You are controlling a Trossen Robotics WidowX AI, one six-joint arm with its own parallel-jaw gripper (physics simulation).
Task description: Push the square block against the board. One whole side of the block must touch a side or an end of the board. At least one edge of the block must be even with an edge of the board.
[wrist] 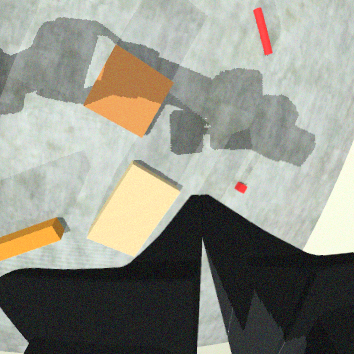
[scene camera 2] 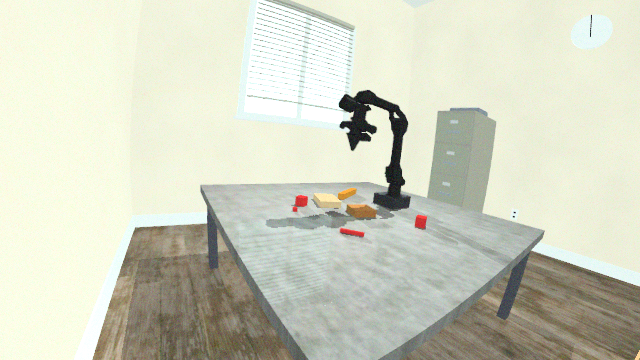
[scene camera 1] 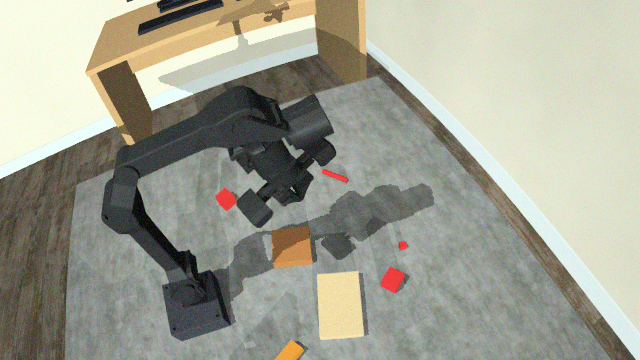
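Seen in the pictures: gripper, fingertip midpoint: point(wrist: 198, 202) point(scene camera 2: 352, 150) point(scene camera 1: 300, 198); arm's base, origin of the base link: point(scene camera 2: 394, 195) point(scene camera 1: 193, 293).
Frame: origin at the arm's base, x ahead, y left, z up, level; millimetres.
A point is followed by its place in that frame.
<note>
The square block point(scene camera 1: 292, 247) {x 271, y 58, z -27 mm} point(scene camera 2: 361, 212) {x 303, y 111, z -35 mm} point(wrist: 127, 92) {x 269, y 68, z -27 mm} is flat and orange-brown, partly under the arm's shadow. The board point(scene camera 1: 340, 305) {x 328, y -131, z -26 mm} point(scene camera 2: 327, 200) {x 359, y -69, z -27 mm} point(wrist: 134, 209) {x 328, y -114, z -27 mm} is a flat cream rectangle. The two are apart, with a narrow strip of table between the block's near side and the board's short end; they are offset sideways. My gripper point(scene camera 1: 299, 194) {x 312, y 15, z 209 mm} point(scene camera 2: 353, 147) {x 312, y 15, z 209 mm} point(wrist: 198, 202) {x 312, y 15, z 209 mm} is shut and empty, pointing down high above the table. In the wrist view its fingers hide a corner of the board.
Red cubes stand left of the block point(scene camera 1: 226, 199) {x 137, y 269, z -17 mm} point(scene camera 2: 421, 222) {x 147, y 301, z -34 mm} and right of the board point(scene camera 1: 393, 280) {x 462, y -124, z -16 mm} point(scene camera 2: 301, 200) {x 476, y -96, z -29 mm}. A tiny red cube point(scene camera 1: 403, 245) {x 533, y -38, z -40 mm} point(scene camera 2: 295, 209) {x 536, y -25, z -47 mm} point(wrist: 241, 187) {x 530, y -32, z -40 mm}, a red rod point(scene camera 1: 335, 175) {x 458, y 251, z -44 mm} point(scene camera 2: 352, 232) {x 461, y 262, z -47 mm} point(wrist: 263, 31) {x 456, y 253, z -43 mm} and an orange bar point(scene camera 1: 290, 351) {x 186, y -199, z -25 mm} point(scene camera 2: 347, 193) {x 146, y -207, z -32 mm} point(wrist: 32, 238) {x 167, y -206, z -25 mm} lie around them.
</note>
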